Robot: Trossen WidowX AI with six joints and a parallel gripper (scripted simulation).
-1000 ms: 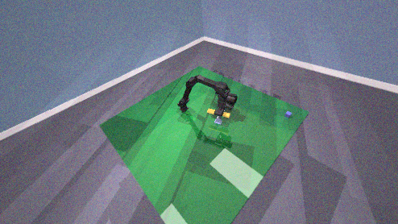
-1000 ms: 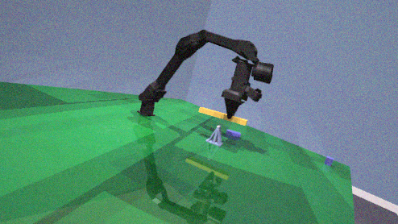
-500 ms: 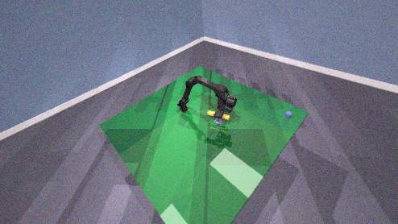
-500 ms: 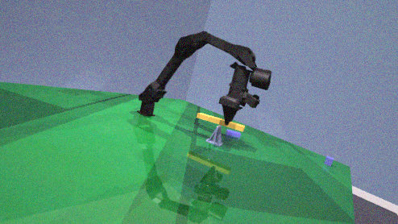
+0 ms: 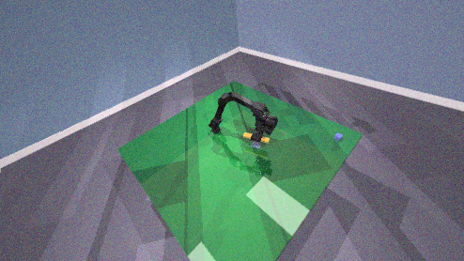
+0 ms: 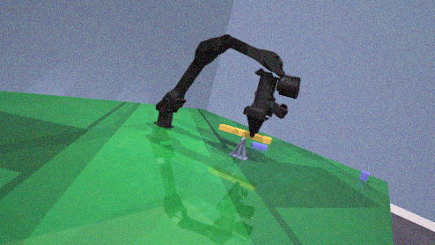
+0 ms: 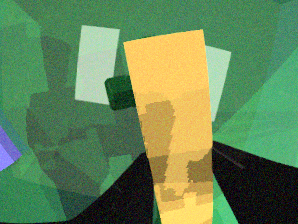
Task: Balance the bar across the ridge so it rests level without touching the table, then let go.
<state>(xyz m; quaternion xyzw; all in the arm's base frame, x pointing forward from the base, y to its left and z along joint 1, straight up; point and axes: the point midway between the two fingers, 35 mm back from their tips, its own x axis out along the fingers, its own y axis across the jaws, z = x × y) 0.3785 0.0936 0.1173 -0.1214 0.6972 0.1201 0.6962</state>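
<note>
The orange bar lies 3 cm behind my gripper tip and 1 cm to the right of it. Round my gripper tip: violet block 7 cm behind, 19 cm to the left, 7 cm below; blue cube 36 cm ahead, 41 cm to the left, 7 cm below.
</note>
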